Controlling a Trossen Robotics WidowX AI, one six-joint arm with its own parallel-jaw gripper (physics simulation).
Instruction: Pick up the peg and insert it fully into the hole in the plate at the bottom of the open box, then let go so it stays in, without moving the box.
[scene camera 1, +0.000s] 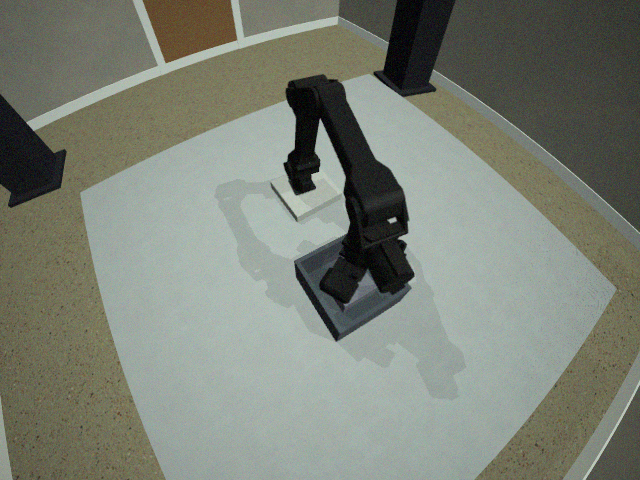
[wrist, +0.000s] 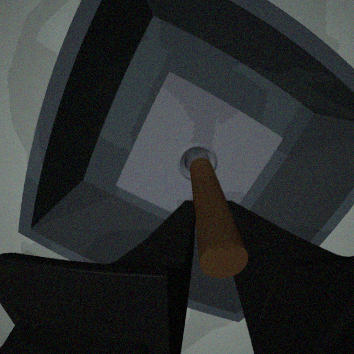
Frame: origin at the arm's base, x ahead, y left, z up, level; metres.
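Where they show: gripper, between the fingertips: (scene camera 1: 351, 271) (wrist: 206, 209); arm's base, origin of its link: (scene camera 1: 302, 184).
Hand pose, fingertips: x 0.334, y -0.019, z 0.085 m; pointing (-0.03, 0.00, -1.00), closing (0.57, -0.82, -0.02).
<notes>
Each offset is from my fingertips to the top centre of the thing. "*": to the spot under its first point. Level surfaces: height alone.
The brown peg @(0.006 m ahead, 0.004 m left, 0.041 m up) (wrist: 215, 230) is held between the fingers of my gripper (wrist: 206, 209) (scene camera 1: 363, 285), which is shut on it. In the wrist view its far end overlaps the ringed hole @(* 0.003 m back, 0.012 m left, 0.056 m down) (wrist: 183, 163), a little right of the hole's middle; how high it is above the hole, or whether it enters it, I cannot tell. The light plate @(0.003 m ahead, 0.005 m left, 0.054 m down) (wrist: 150, 150) lies at the bottom of the open grey box @(0.003 m ahead, 0.005 m left, 0.017 m down) (wrist: 40, 155) (scene camera 1: 316, 302). In the scene view the gripper reaches over and into the box and hides the hole; I cannot make out the peg there.
The arm stands on a white base slab (scene camera 1: 305, 207) behind the box. The box walls rise on all sides around the plate, close to the gripper. Dark pillars (scene camera 1: 416, 46) (scene camera 1: 25, 155) stand near the far corners of the pale mat @(0.115 m down) (scene camera 1: 222, 361).
</notes>
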